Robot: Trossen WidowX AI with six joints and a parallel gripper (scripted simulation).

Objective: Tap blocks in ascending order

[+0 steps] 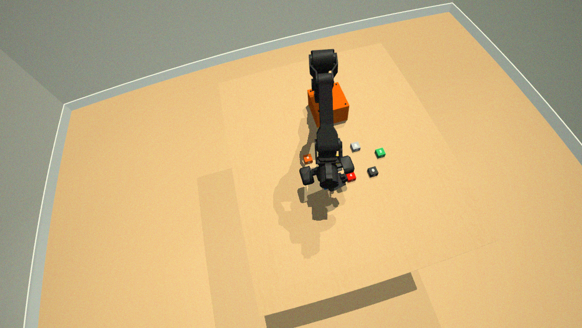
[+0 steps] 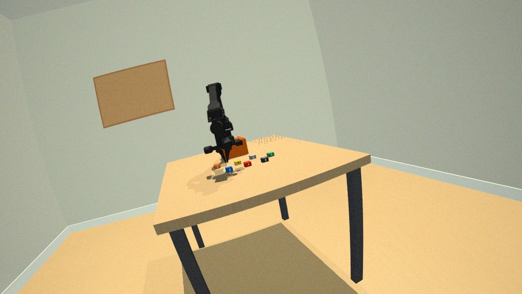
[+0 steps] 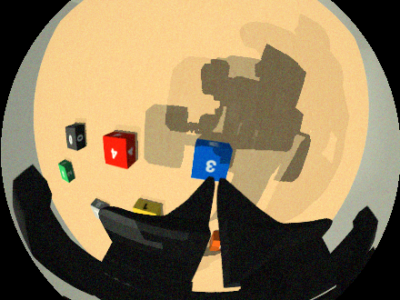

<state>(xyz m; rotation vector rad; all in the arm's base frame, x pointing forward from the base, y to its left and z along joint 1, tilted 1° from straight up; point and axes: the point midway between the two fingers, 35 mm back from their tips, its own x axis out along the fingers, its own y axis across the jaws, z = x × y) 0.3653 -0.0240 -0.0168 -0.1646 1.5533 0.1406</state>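
My gripper tip is now 30 mm above the blue block. From my gripper tip the other things lie so: yellow block: 100 mm behind, 50 mm to the left, 30 mm below; then red block: 100 mm to the left, 30 mm below, 20 mm behind; then orange block: 120 mm behind, 60 mm to the right, 30 mm below.
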